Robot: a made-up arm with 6 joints.
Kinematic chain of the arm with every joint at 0, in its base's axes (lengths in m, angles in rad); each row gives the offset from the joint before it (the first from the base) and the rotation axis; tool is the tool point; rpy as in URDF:
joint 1: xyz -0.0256 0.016 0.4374 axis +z
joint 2: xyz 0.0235 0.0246 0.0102 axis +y
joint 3: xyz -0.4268 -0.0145 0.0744 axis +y
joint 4: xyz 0.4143 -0.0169 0.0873 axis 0.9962 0 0.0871
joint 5: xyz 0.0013 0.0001 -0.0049 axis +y
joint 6: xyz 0.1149 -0.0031 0.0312 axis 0.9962 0 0.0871
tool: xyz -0.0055 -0.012 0.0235 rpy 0 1.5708 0
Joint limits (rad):
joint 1: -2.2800..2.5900
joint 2: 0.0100..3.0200
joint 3: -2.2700..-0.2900
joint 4: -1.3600..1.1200
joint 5: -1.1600..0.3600
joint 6: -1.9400..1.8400
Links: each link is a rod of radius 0.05 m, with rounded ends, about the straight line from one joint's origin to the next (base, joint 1, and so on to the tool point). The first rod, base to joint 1, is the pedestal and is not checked.
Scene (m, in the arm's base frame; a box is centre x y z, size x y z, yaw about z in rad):
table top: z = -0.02
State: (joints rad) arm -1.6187 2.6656 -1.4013 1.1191 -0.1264 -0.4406
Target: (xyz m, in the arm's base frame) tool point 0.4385 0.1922 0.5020
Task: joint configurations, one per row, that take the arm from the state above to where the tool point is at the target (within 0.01 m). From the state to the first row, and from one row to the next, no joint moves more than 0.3 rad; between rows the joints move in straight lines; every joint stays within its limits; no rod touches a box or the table.
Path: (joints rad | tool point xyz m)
1: -1.3333 2.5087 -1.2930 1.1192 -0.0569 -0.4409 | 0.0883 -0.6785 0.1888
2: -1.0479 2.3519 -1.1847 1.1194 0.0126 -0.4412 | 0.2780 -0.6021 0.2569
3: -0.7625 2.1950 -1.0764 1.1195 0.0821 -0.4415 | 0.4275 -0.4698 0.3203
4: -0.4771 2.0382 -0.9681 1.1196 0.1515 -0.4418 | 0.5206 -0.3012 0.3775
5: -0.1917 1.8813 -0.8598 1.1197 0.2210 -0.4422 | 0.5506 -0.1197 0.4275
6: 0.0937 1.7244 -0.7515 1.1199 0.2905 -0.4425 | 0.5196 0.0514 0.4692
7: 0.3791 1.5676 -0.6431 1.1200 0.3600 -0.4428 | 0.4385 0.1922 0.5020

